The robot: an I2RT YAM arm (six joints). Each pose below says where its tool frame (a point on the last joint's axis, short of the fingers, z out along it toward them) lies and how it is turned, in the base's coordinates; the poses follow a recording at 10 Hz.
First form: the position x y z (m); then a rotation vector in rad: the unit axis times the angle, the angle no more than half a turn.
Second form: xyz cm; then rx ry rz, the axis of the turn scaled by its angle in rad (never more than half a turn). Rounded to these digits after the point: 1 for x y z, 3 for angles.
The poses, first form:
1: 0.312, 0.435, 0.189, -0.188, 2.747, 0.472
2: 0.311, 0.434, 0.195, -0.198, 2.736, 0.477
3: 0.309, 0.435, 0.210, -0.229, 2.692, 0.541
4: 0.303, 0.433, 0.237, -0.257, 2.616, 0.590
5: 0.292, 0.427, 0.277, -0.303, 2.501, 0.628
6: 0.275, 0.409, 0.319, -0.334, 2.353, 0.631
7: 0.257, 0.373, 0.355, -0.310, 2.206, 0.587
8: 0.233, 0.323, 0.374, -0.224, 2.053, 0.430
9: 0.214, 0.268, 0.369, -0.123, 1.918, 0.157
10: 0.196, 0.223, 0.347, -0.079, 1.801, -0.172
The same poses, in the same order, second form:
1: 31.2, 43.5, 18.9, -0.188, 2.747, 0.472
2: 31.1, 43.4, 19.5, -0.198, 2.736, 0.477
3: 30.9, 43.5, 21.0, -0.229, 2.692, 0.541
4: 30.3, 43.3, 23.7, -0.257, 2.616, 0.590
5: 29.2, 42.7, 27.7, -0.303, 2.501, 0.628
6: 27.5, 40.9, 31.9, -0.334, 2.353, 0.631
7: 25.7, 37.3, 35.5, -0.310, 2.206, 0.587
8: 23.3, 32.3, 37.4, -0.224, 2.053, 0.430
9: 21.4, 26.8, 36.9, -0.123, 1.918, 0.157
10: 19.6, 22.3, 34.7, -0.079, 1.801, -0.172
